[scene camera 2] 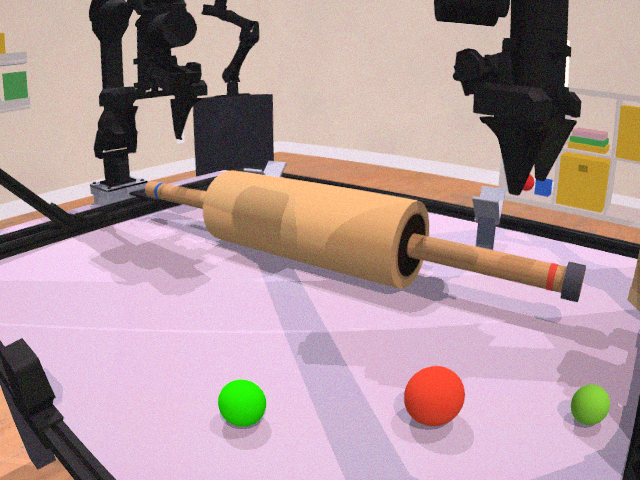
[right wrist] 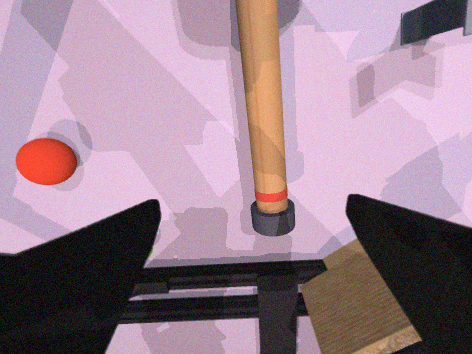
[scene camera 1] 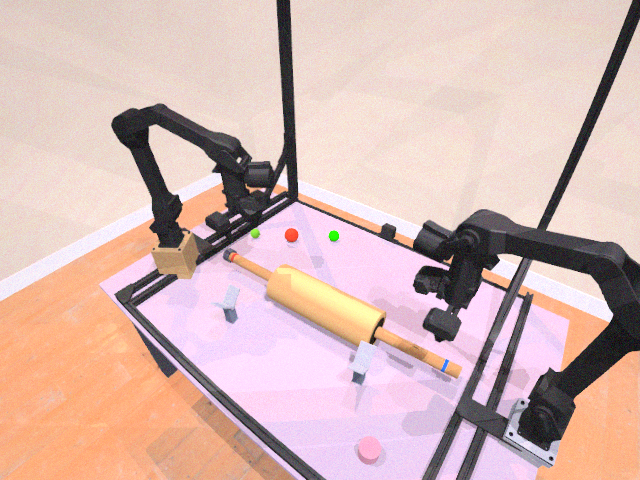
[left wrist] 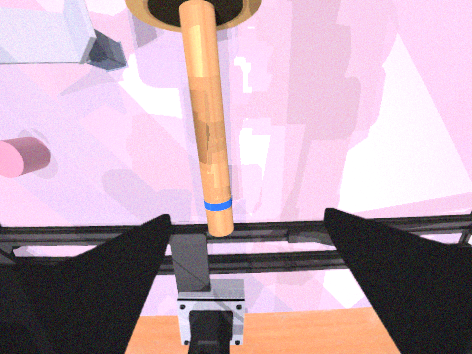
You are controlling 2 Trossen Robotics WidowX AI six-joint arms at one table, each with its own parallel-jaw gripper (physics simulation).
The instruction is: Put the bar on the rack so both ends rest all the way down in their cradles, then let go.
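The bar, a wooden rod with a thick roller, lies beside the rack's two grey cradles, not in them. One end has a blue band, the other a red band and a dark cap. My left gripper is open and empty above the blue-banded end, which shows between its fingers in the left wrist view. My right gripper is open and empty above the capped end, which shows between its fingers in the right wrist view.
A red ball and two green balls lie beyond the bar in scene camera 1. A pink cylinder stands near the front. A wooden block is by the right arm's base. Black rails edge the table.
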